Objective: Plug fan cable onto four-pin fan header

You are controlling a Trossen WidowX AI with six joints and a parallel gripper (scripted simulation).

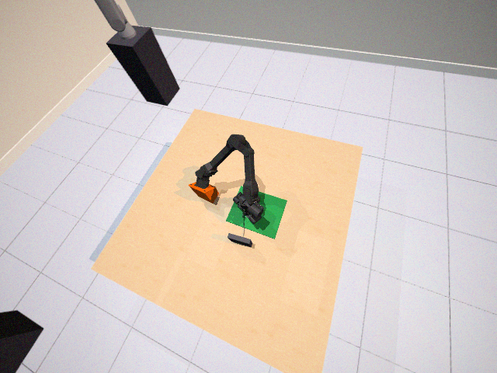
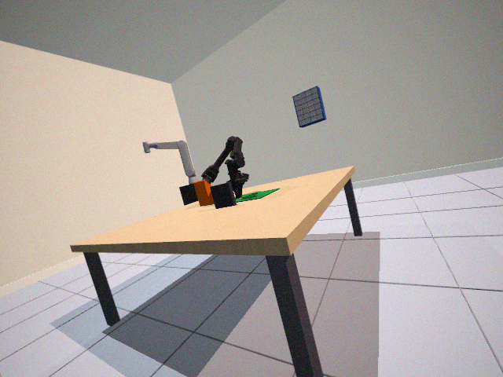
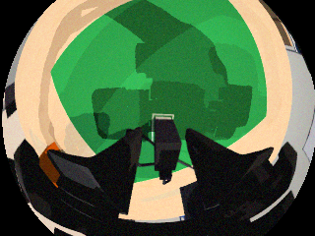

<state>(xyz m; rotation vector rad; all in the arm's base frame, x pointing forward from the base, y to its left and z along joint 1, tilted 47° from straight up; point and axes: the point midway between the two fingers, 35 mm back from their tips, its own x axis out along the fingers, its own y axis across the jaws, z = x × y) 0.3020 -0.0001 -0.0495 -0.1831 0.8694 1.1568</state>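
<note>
Now: gripper tip 1 cm to the left of the black fan plug and 1 cm below it. Also, from my gripper tip: green board: 4 cm ahead, 3 cm to the left, 3 cm below; four-pin fan header: 1 cm to the right, 2 cm below; black fan: 2 cm ahead, 16 cm to the right, 4 cm above.
</note>
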